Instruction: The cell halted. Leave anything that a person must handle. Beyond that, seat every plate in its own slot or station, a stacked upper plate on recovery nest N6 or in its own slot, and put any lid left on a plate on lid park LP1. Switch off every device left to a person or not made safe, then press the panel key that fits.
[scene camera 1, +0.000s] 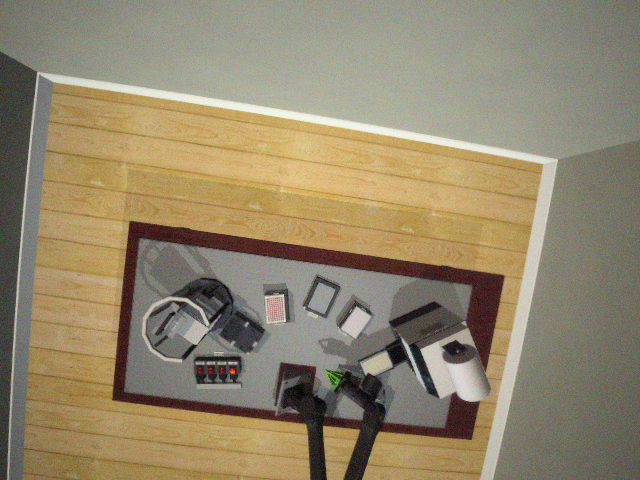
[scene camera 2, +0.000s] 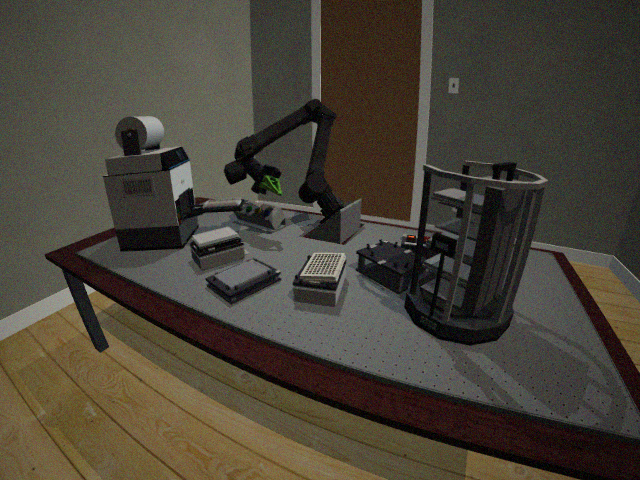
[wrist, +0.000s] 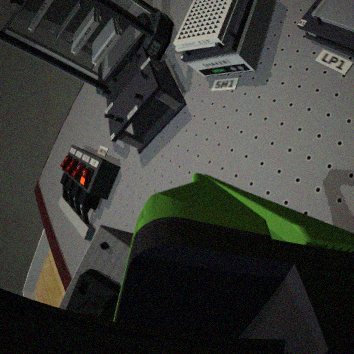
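Where they show: gripper, between the fingertips: (scene camera 1: 325, 370) (scene camera 2: 280, 194) (wrist: 197, 187); arm's base, origin of its link: (scene camera 1: 292, 394) (scene camera 2: 337, 214).
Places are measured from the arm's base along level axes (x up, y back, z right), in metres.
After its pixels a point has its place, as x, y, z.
Observation:
My gripper (scene camera 1: 333, 379) @[0.108, -0.195, 0.112] (scene camera 2: 270, 184) (wrist: 197, 187) @[0.108, -0.195, 0.112] has green fingers and is shut on nothing. It hangs above the table beside the arm base (scene camera 1: 295, 383) @[-0.002, -0.055, 0.005] (scene camera 2: 338, 223) @[0.002, -0.091, -0.046], over the key panel (scene camera 2: 258, 213) @[0.001, -0.113, 0.279]. A white well plate (scene camera 1: 275, 309) @[0.012, -0.391, -0.145] (scene camera 2: 323, 265) @[0.012, -0.401, -0.149] (wrist: 204, 21) @[0.011, -0.368, -0.134] sits on shaker SH1 (wrist: 225, 67) @[-0.043, -0.327, -0.112]. The dark frame of lid park LP1 (scene camera 1: 311, 295) @[-0.031, -0.467, 0.011] (scene camera 2: 232, 287) @[-0.030, -0.535, 0.028] (wrist: 330, 33) lies next to it. A lidded white plate (scene camera 1: 355, 320) @[0.021, -0.405, 0.218] (scene camera 2: 215, 237) @[0.021, -0.410, 0.205] rests on a third station. The switch box (scene camera 1: 217, 370) @[-0.010, -0.056, -0.350] (wrist: 84, 173) @[-0.010, -0.072, -0.288] shows red rockers, one glowing brighter.
A tall plate carousel (scene camera 1: 154, 330) @[0.247, -0.314, -0.552] (scene camera 2: 516, 248) @[0.146, -0.423, -0.548] (wrist: 88, 31) stands at one end with a dark nest (scene camera 1: 242, 330) @[-0.001, -0.265, -0.276] (scene camera 2: 388, 258) @[-0.001, -0.268, -0.272] (wrist: 144, 105) @[-0.007, -0.228, -0.194] beside it. A white device with a paper roll (scene camera 1: 439, 346) @[0.269, -0.437, 0.492] (scene camera 2: 150, 201) @[0.114, -0.447, 0.470] stands at the other end, its tray (scene camera 1: 377, 363) @[0.074, -0.246, 0.340] (scene camera 2: 219, 205) extended.

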